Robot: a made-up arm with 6 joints.
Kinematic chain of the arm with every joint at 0, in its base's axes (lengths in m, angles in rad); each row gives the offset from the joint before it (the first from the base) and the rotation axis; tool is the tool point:
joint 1: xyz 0 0 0.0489 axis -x
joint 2: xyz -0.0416 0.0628 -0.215 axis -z
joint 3: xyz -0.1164 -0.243 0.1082 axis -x
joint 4: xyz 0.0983 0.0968 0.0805 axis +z
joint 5: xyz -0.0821 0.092 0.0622 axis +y
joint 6: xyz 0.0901 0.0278 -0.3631 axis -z
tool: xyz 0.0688 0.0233 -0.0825
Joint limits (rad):
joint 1: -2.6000..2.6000
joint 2: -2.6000..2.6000
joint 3: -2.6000..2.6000
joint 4: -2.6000..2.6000
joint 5: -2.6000..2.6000
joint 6: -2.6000..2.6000
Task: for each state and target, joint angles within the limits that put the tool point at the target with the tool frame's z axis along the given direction. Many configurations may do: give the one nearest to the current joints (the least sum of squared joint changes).
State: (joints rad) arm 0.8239 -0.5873 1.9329 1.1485 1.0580 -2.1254
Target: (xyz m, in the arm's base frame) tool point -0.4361 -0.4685 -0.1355 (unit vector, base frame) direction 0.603 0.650 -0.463
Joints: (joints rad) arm 0.0415 0.1420 1.9717 0.2146 0.5398 -1.7803
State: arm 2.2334 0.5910 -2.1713 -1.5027 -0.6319 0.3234
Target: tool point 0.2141 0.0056 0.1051 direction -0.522 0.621 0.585
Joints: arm 2.1959 0.1821 -1.6702 -0.6080 -0.4562 0.1084
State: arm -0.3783 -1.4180 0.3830 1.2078 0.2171 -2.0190
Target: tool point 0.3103 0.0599 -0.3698 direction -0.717 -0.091 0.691
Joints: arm -0.8369 -1.9077 0.4079 0.3909 0.8009 -2.1284
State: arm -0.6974 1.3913 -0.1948 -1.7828 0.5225 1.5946
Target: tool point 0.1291 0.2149 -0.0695 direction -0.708 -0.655 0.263
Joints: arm -0.4541 0.9806 -0.4839 -1.5723 0.5356 2.0070
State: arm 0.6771 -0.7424 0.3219 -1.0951 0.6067 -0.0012
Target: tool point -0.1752 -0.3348 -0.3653 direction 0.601 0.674 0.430
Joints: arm 0.8688 -1.2437 0.4586 -1.2301 1.0774 -0.1542
